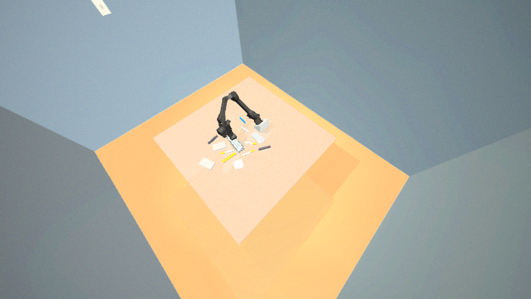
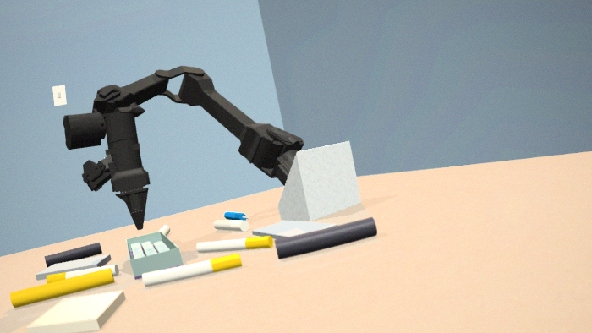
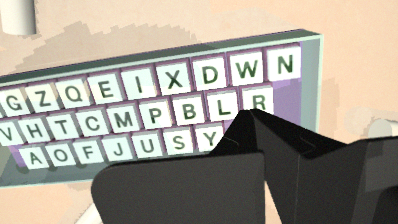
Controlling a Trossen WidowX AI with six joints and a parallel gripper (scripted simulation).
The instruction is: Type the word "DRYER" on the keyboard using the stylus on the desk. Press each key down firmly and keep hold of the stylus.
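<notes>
The blue stylus lies 230 mm behind my gripper tip, 60 mm to the right of it and 40 mm below it. The rest, counted from my gripper tip: grey pad 200 mm behind, 180 mm to the left, 40 mm below; grey stylus tip 230 mm behind, 40 mm below, 30 mm to the right; yellow cylinder 150 mm ahead, 140 mm to the left, 30 mm below.
</notes>
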